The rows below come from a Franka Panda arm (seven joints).
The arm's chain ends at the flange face. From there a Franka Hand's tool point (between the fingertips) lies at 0.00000 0.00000 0.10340 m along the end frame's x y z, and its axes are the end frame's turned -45 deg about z.
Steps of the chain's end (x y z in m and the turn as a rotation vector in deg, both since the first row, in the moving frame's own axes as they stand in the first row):
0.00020, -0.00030, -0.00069, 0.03, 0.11, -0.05
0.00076, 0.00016, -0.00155, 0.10, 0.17, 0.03
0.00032, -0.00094, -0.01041, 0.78, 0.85, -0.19
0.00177, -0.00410, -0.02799, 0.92, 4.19, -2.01
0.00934, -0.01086, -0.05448, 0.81, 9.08, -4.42
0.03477, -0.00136, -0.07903, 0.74, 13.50, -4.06
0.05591, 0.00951, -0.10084, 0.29, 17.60, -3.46
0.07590, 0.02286, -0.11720, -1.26, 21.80, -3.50
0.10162, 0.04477, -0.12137, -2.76, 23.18, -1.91
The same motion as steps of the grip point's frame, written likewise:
0.00053, 0.00003, -0.00069, -0.06, 0.10, -0.05
0.00077, 0.00074, -0.00155, -0.05, 0.19, 0.03
0.00297, -0.00035, -0.01043, -0.05, 1.15, -0.19
0.01074, 0.00241, -0.02828, -2.31, 3.61, -2.01
0.02724, 0.00894, -0.05579, -5.85, 6.99, -4.42
0.04411, 0.03910, -0.08189, -9.02, 10.07, -4.06
0.05593, 0.06731, -0.10568, -12.24, 12.65, -3.46
0.06396, 0.09774, -0.12462, -16.31, 14.52, -3.50
0.06608, 0.13527, -0.12983, -18.34, 14.44, -1.91

